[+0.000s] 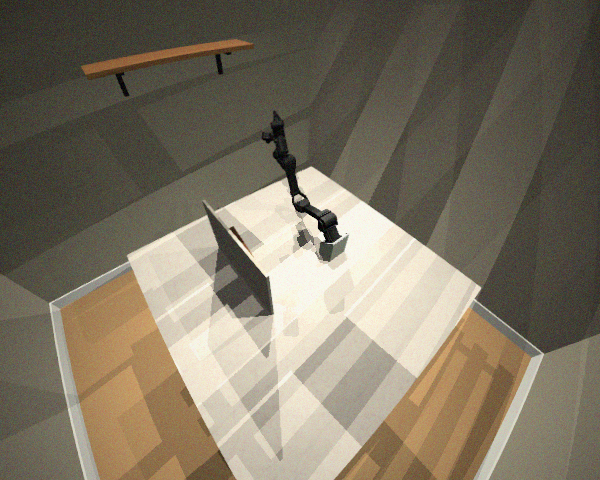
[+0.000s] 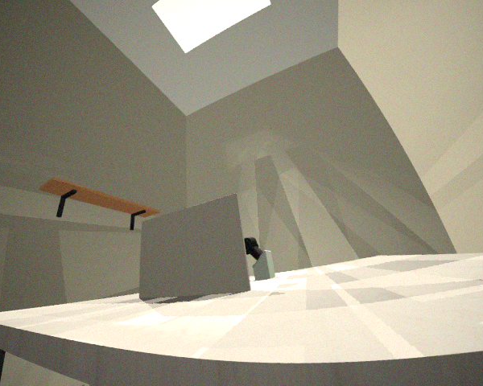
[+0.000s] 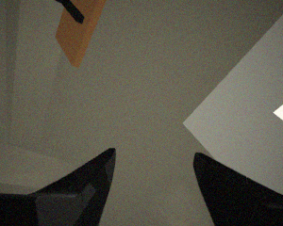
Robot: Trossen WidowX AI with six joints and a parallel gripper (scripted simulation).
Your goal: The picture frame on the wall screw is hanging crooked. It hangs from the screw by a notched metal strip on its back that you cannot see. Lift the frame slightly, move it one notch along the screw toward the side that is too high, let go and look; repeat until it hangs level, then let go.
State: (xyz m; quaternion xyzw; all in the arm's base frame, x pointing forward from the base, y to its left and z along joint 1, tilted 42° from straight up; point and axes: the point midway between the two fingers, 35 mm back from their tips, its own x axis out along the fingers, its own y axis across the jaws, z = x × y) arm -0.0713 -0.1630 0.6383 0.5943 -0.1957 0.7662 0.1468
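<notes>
My gripper tip is 49 cm short of the wooden picture frame, 40 cm to the right of it and 32 cm above it. Also, from my gripper tip: upright wall panel: 50 cm ahead, 42 cm to the left, 34 cm below.
</notes>
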